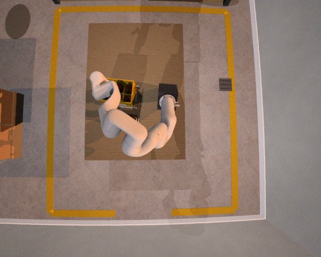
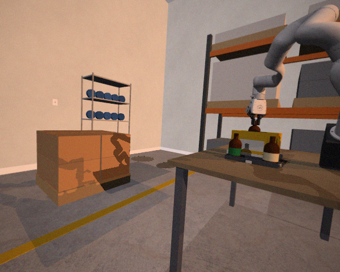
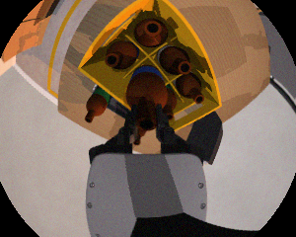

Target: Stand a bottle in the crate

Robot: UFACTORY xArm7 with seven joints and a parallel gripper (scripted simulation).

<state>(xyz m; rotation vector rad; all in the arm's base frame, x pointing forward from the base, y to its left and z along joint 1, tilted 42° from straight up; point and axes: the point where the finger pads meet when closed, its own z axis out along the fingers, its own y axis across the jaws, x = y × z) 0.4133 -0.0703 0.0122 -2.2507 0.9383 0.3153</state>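
My hand is 4 cm to the left of the yellow crate and 16 cm above it. Round my hand: dark tray: 3 cm behind, 18 cm to the left, 23 cm below.
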